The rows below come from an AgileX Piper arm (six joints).
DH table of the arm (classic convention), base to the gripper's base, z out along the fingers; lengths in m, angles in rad. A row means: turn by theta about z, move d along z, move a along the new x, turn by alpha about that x. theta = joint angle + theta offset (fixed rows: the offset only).
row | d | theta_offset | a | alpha
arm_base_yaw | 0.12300 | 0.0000 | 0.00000 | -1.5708
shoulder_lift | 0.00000 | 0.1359 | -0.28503 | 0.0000
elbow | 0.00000 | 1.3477 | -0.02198 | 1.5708
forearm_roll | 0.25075 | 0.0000 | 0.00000 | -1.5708
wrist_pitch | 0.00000 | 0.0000 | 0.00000 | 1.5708
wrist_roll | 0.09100 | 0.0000 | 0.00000 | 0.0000
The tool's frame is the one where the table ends.
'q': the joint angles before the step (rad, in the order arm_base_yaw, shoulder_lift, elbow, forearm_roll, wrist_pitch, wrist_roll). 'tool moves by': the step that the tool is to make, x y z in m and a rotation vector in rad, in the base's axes. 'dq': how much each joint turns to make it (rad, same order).
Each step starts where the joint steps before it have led.
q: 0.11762, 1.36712, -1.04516, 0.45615, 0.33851, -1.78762
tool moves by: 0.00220, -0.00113, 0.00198, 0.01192, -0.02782, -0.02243
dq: -0.00008, 0.00183, -0.00012, 0.00104, -0.03629, 0.01319
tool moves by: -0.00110, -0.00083, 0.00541, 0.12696, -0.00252, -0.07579
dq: -0.00007, -0.01131, 0.00011, 0.01421, -0.02570, 0.13101
